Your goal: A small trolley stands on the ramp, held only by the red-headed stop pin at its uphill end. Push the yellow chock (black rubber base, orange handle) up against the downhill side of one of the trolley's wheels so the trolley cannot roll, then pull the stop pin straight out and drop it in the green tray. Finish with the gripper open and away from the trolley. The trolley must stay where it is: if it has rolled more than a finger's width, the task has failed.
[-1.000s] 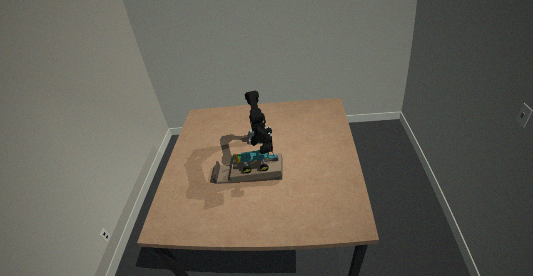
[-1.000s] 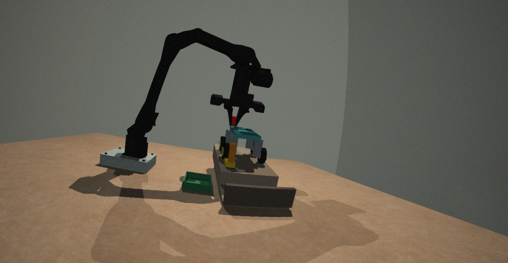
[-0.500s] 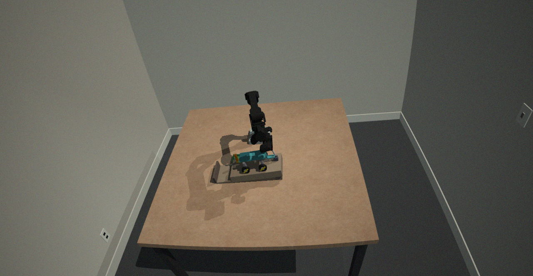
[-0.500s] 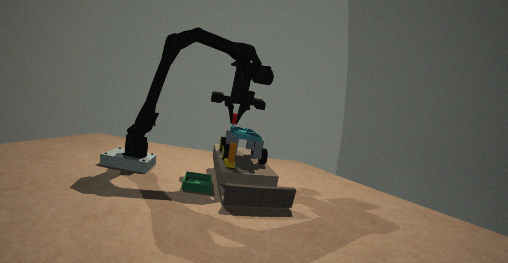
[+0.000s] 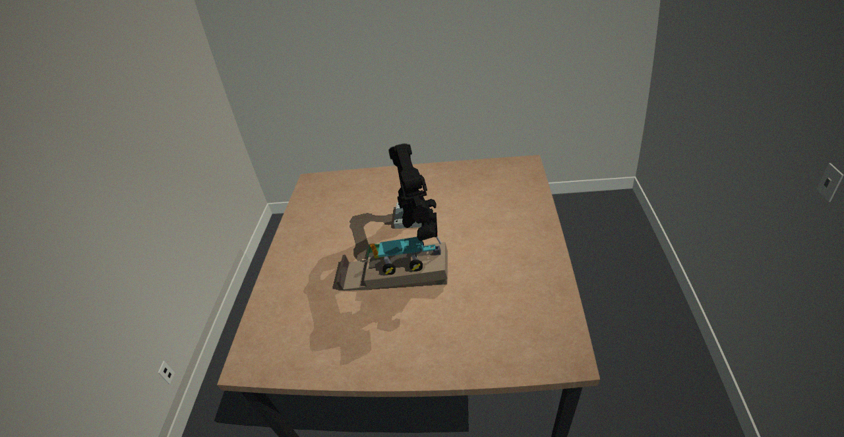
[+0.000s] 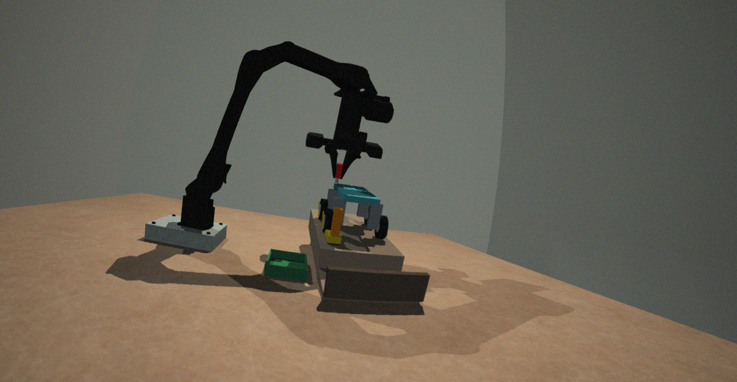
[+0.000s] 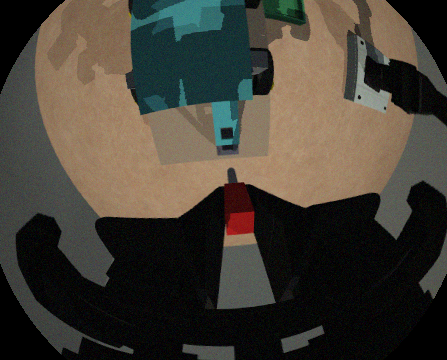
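Now: gripper tip 25 cm to the left of the green tray, 19 cm above it and 8 cm past it. The rest, counted from my gripper tip: teal trolley 13 cm to the right, 7 cm below, 3 cm ahead; red-headed stop pin right at my gripper tip; brown ramp 13 cm below, 12 cm to the right, 3 cm ahead.
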